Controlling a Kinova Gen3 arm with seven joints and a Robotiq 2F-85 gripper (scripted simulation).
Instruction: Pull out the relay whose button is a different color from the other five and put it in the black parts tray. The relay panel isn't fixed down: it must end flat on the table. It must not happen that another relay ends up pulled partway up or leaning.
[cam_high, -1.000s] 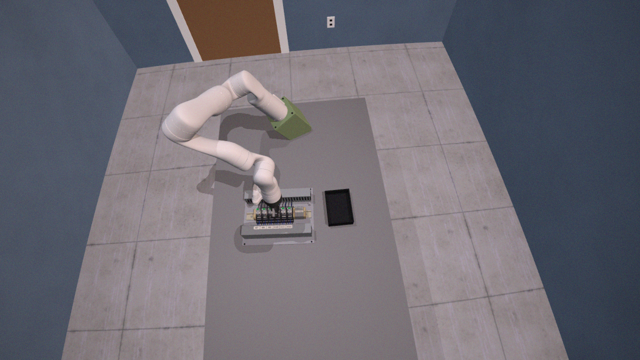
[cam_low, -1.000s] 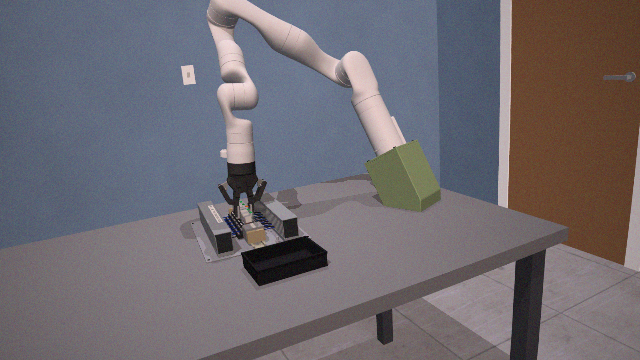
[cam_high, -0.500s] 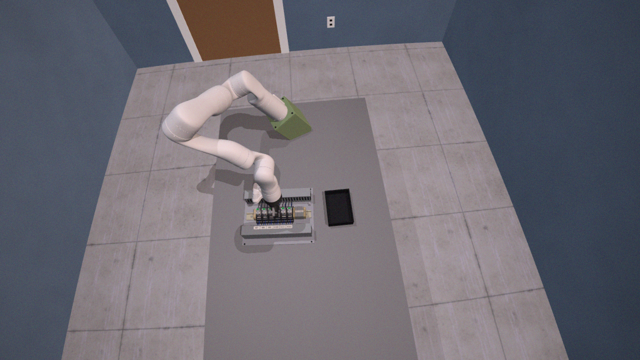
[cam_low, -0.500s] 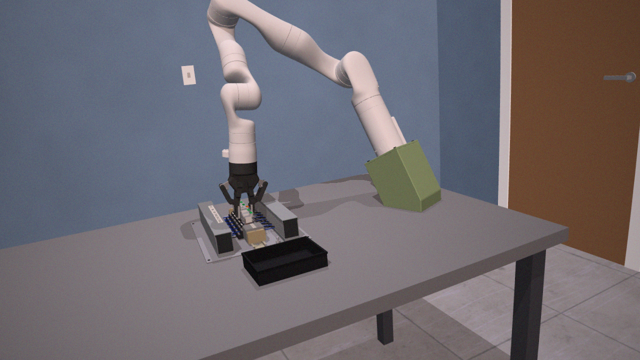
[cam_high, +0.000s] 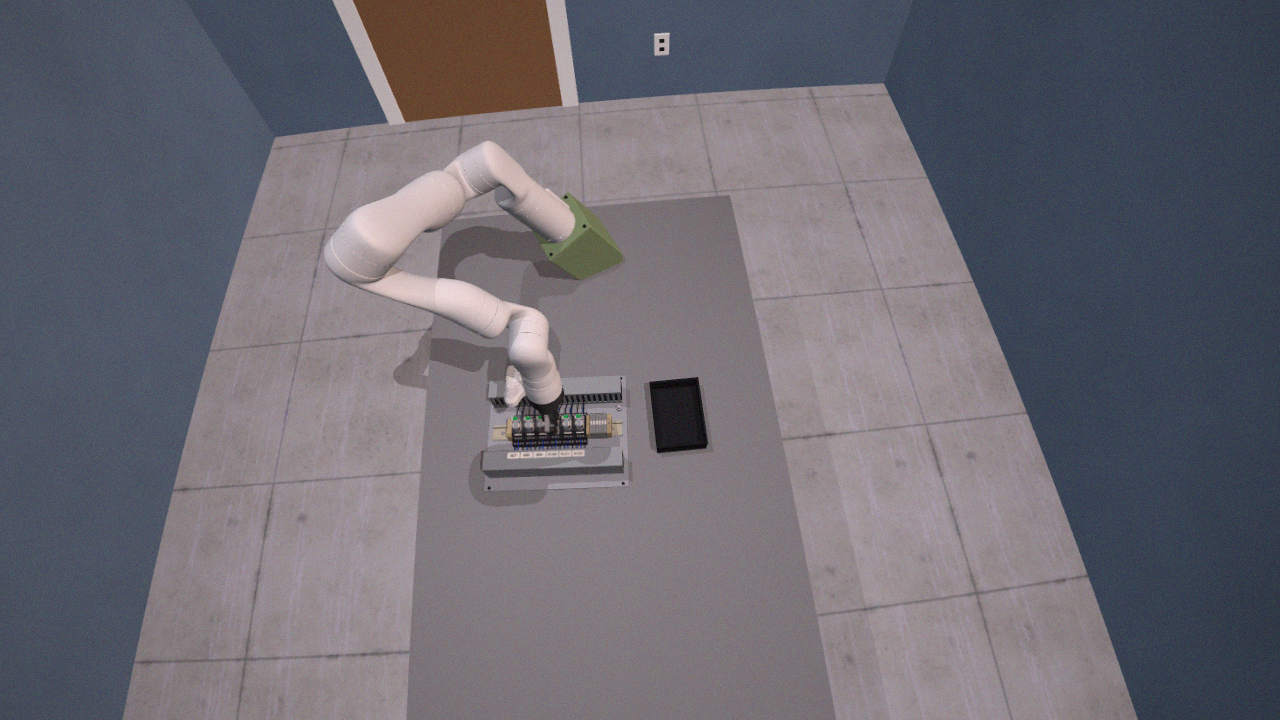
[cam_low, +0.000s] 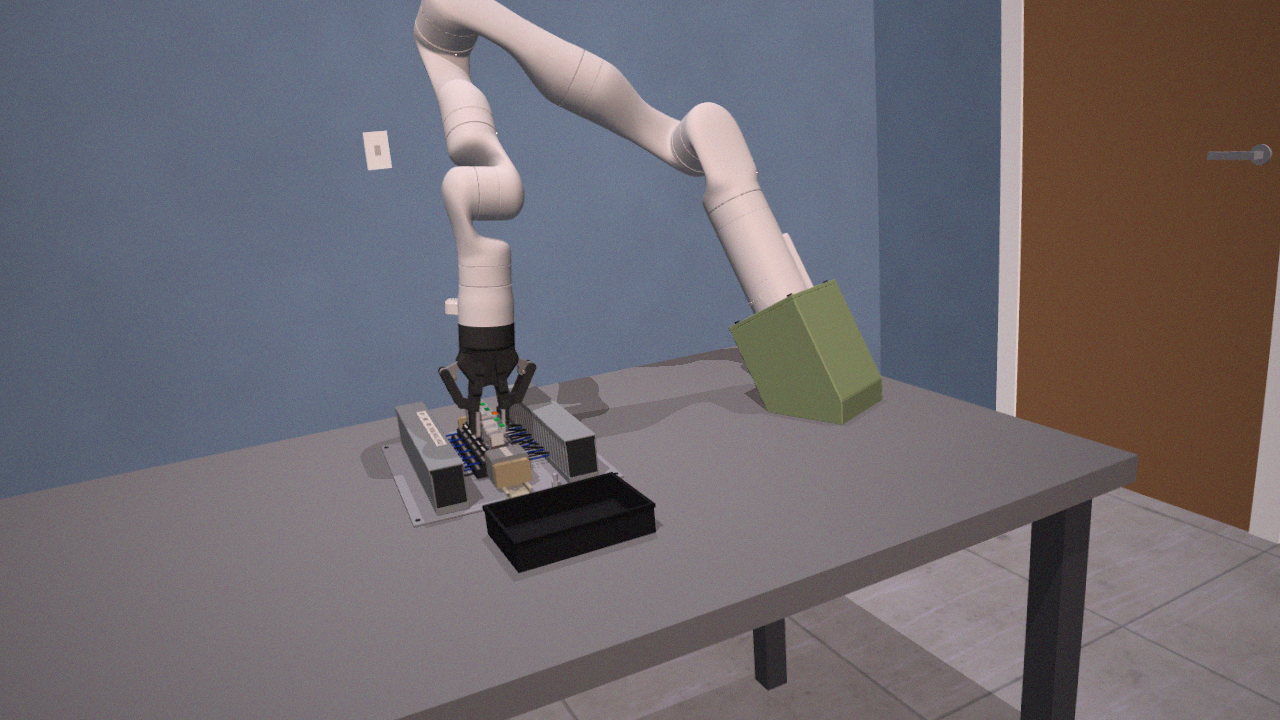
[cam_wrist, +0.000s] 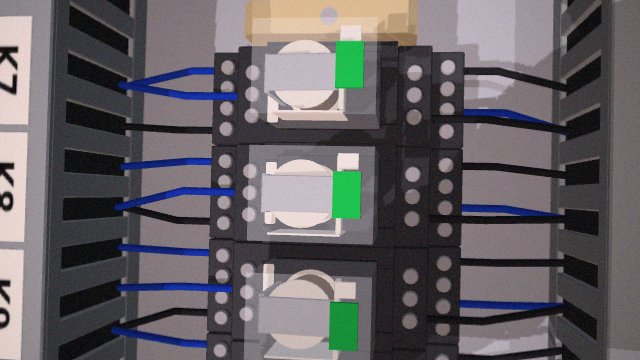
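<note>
Now: hand 1 cm above the relay. The rest, counted from my hand: black parts tray 28 cm to the left, 4 cm below, 1 cm behind; then relay panel 3 cm below.
</note>
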